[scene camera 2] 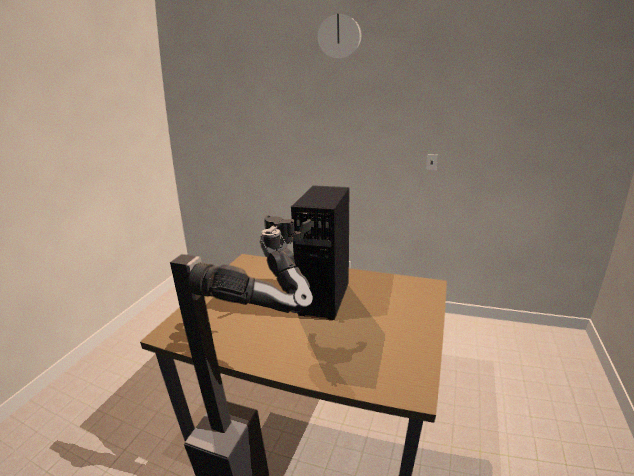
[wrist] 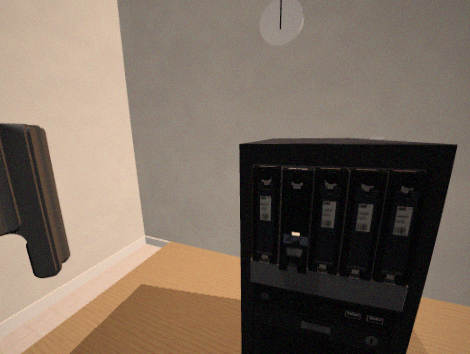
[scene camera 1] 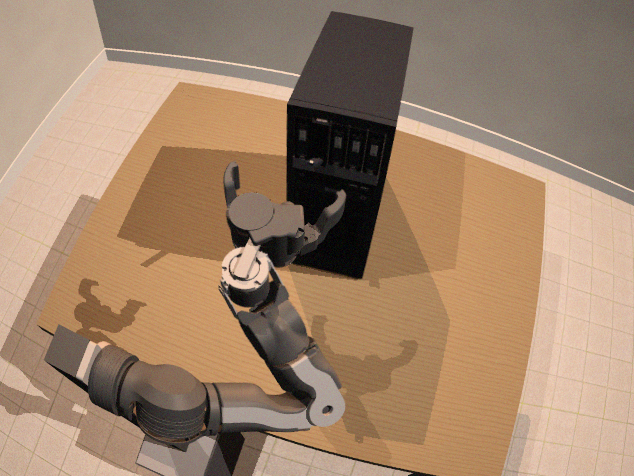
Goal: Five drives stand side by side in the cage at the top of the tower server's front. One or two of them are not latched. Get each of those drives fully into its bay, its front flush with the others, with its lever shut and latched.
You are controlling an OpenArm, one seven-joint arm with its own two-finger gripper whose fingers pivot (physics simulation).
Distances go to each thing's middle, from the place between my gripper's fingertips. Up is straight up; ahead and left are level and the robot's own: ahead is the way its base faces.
My hand is 310 mm short of the black tower server (scene camera 1: 355, 74), 240 mm above it and 30 mm to the left of it.
